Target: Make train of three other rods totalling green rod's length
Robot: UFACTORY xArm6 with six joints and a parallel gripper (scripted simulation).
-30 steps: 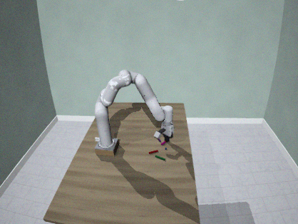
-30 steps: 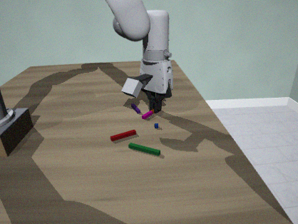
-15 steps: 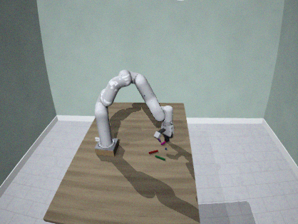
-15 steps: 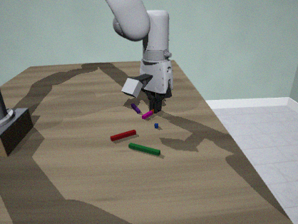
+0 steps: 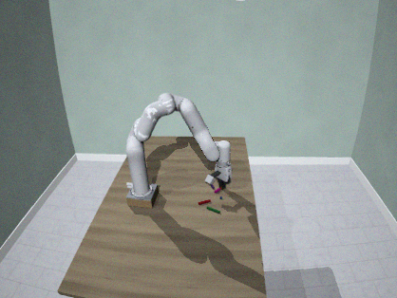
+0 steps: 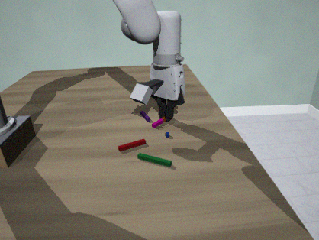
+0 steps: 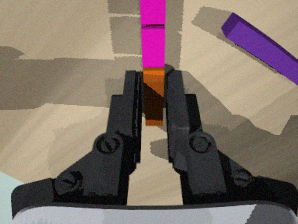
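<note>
My hand is 20 mm above the orange rod. The rest, counted from my hand: purple rod (70 mm behind, 20 mm below, 10 mm to the left); red rod (150 mm to the right, 90 mm behind, 20 mm below); blue rod (100 mm to the right, 20 mm below).
</note>
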